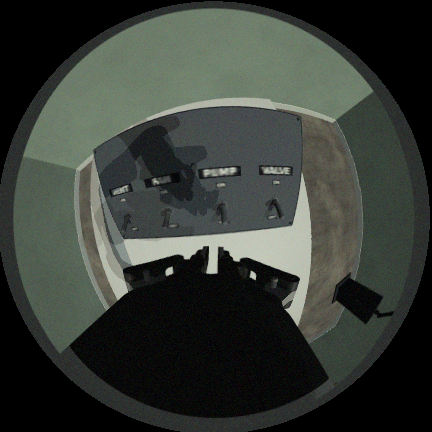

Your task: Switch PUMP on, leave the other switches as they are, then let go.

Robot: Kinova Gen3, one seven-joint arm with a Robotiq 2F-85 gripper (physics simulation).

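Frame: origin at the arm's base, x ahead, y left, z up, level; centimetres.
Where they show: gripper, fingertip midpoint: (212, 253).
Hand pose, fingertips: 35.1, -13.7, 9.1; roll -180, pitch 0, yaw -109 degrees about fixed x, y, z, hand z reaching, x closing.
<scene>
Things, the pixels of their top centre, and the offset from my fingertips, as dx, dy, dz. "*": a spot on its surface instead. Level surfaces: height alone.
- PUMP label at its top centre: (219, 170) +12.2, -4.8, -7.1
- PUMP switch at a spot on its surface: (223, 212) * +4.5, -3.2, -8.5
- VENT switch at a spot on its surface: (126, 222) * +9.2, +19.8, -9.0
- middle-left switch at a spot on its surface: (167, 218) * +6.7, +8.2, -8.7
- VALVE switch at a spot on its surface: (276, 208) * +2.0, -14.3, -8.9
- pale surface at its surface level: dz -20.4
The dark switch panel (250, 135) lies ahead of the gripper, with several labelled toggle switches in a row. The PUMP label (220, 172) is second from the right, above a small ON mark. The PUMP switch (223, 212) shows as a dark lever slanting toward the lower mark; its exact setting is hard to tell. The VENT switch (127, 222), the middle-left switch (167, 218) and the VALVE switch (276, 208) show similar levers. My gripper (212, 253) is nearly closed, with a narrow gap and nothing seen between its fingertips, which show below the panel's near edge.
A pale surface (260, 241) shows around the panel, with brown strips (327, 200) at the sides. A black box-shaped object on a thin arm (358, 299) is at the lower right. Green walls (215, 55) stand around. The arm's shadow covers the panel's left part.
</scene>
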